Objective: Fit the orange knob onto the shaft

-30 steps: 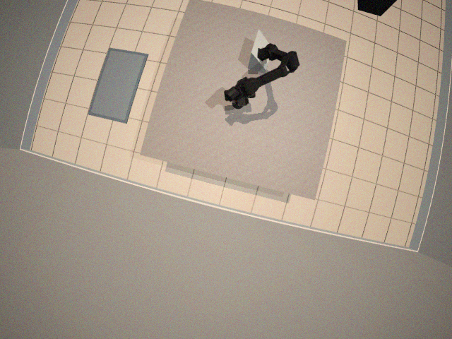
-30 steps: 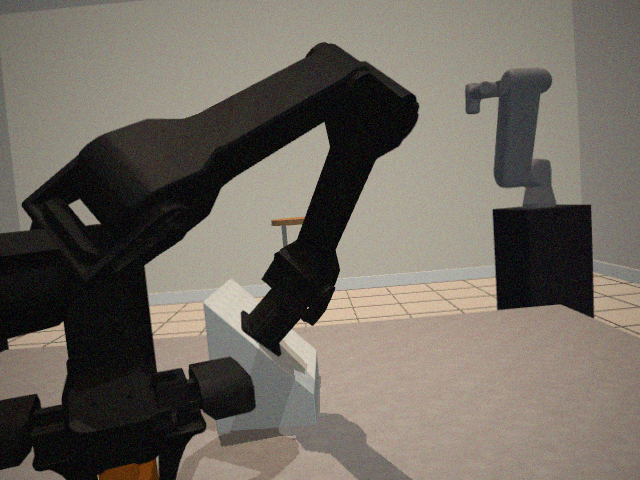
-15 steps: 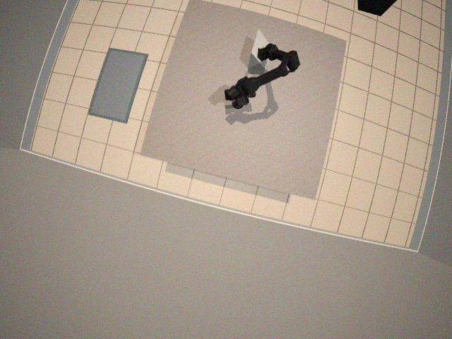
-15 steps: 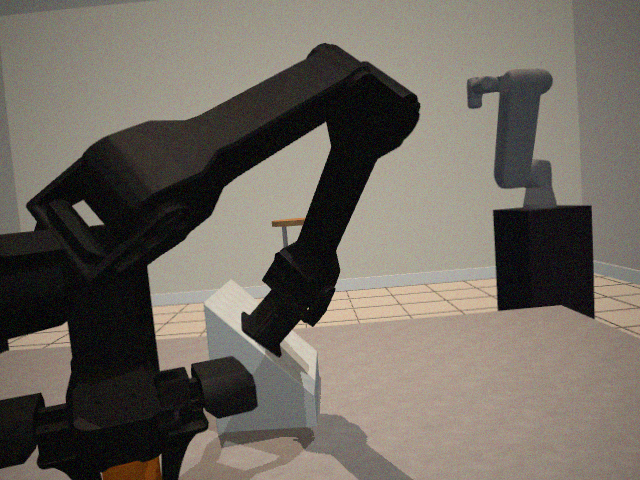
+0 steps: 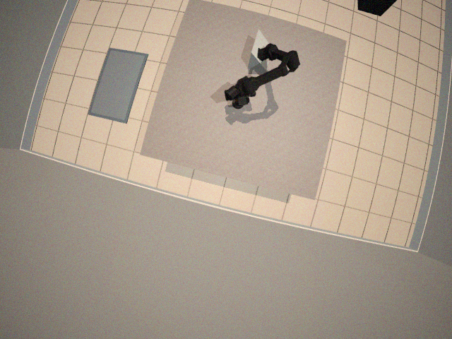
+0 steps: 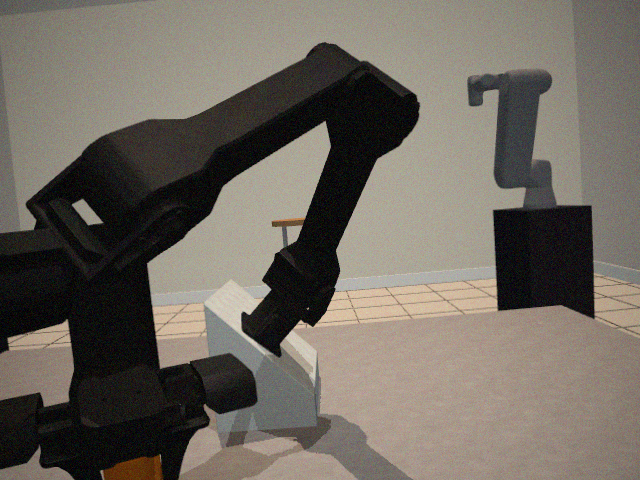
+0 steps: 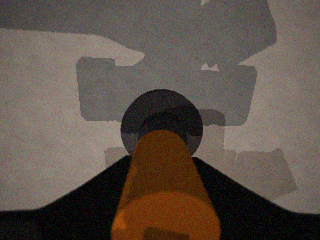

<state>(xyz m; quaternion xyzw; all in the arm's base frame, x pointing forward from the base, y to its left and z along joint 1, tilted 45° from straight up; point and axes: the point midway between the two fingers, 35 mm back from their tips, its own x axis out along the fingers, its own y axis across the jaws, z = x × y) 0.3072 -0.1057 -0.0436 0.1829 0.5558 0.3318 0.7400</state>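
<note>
The orange knob lies 20 mm above my gripper tip. The rest, counted from my gripper tip: dark round pedestal: 40 mm below.
</note>
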